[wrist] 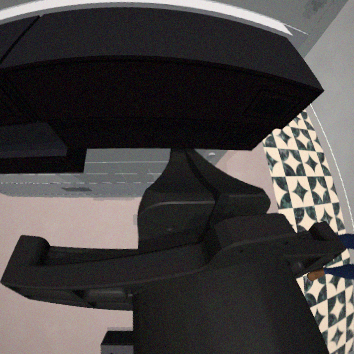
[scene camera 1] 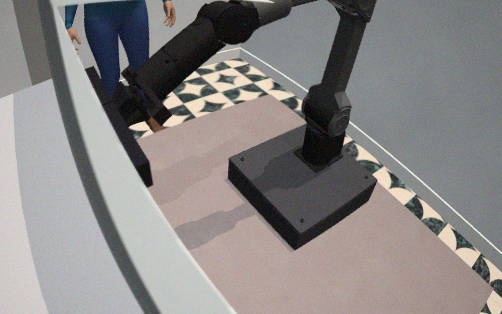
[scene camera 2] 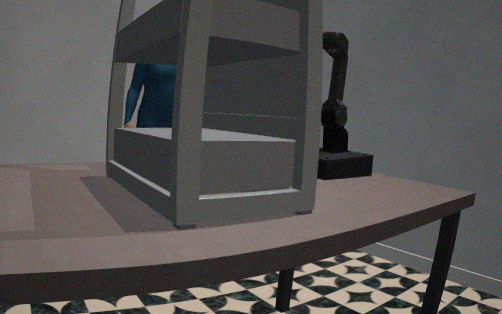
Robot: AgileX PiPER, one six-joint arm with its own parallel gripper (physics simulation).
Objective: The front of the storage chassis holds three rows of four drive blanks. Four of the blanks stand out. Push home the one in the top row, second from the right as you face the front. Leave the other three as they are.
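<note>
A dark box-like part, which looks like the chassis front [scene camera 1: 135, 152] [wrist: 150, 95], spans the upper wrist view and stands at the left in scene camera 1. A seam and a faint square outline show on it in the wrist view. A lower dark block [wrist: 30, 140] shows at the left of the wrist view. The image is too dark to tell the rows or which blanks stand out. My gripper [scene camera 1: 116, 104] [wrist: 178, 155] is shut and empty, its fingertips at the dark part's lower edge in the wrist view. Contact cannot be told. The front is hidden in scene camera 2.
A grey rack [scene camera 1: 112, 200] [scene camera 2: 190, 150] stands on the table [scene camera 1: 350, 280] [scene camera 2: 400, 200]. A light grey panel [wrist: 125, 162] shows beyond the fingers. My arm's base [scene camera 1: 300, 185] [scene camera 2: 345, 166] is on the same table. A person [scene camera 1: 117, 30] [scene camera 2: 157, 95] stands beyond the table.
</note>
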